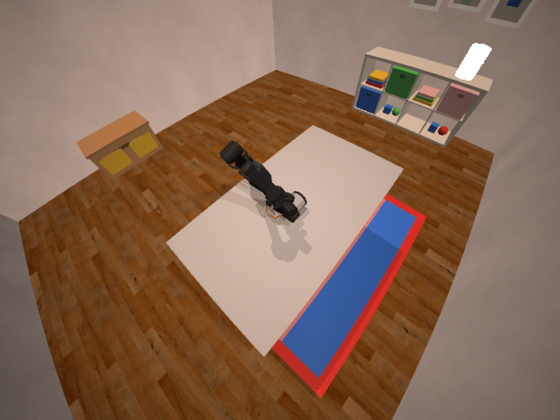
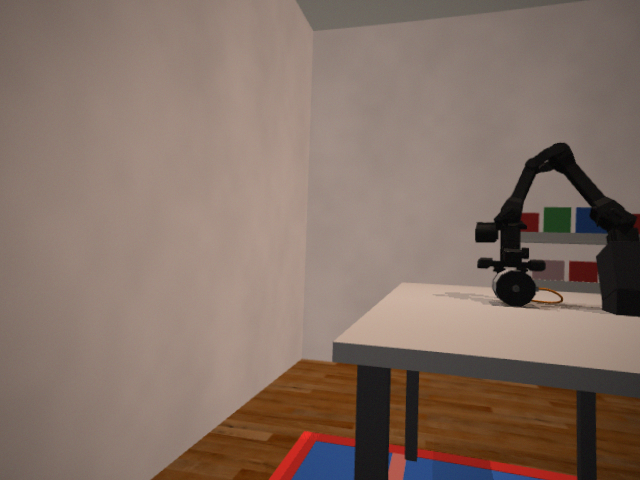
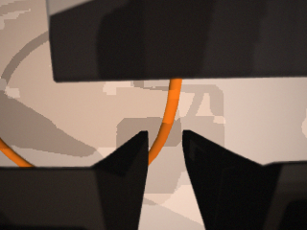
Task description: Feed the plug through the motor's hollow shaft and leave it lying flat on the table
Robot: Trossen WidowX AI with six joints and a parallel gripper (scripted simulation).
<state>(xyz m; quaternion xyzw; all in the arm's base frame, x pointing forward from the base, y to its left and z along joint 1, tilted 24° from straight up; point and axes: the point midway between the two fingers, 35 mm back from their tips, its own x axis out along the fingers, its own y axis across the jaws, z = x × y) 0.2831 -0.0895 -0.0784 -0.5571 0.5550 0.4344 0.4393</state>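
The grey plug is 1 cm ahead of my hand, 13 cm to the left of it and 1 cm below it.
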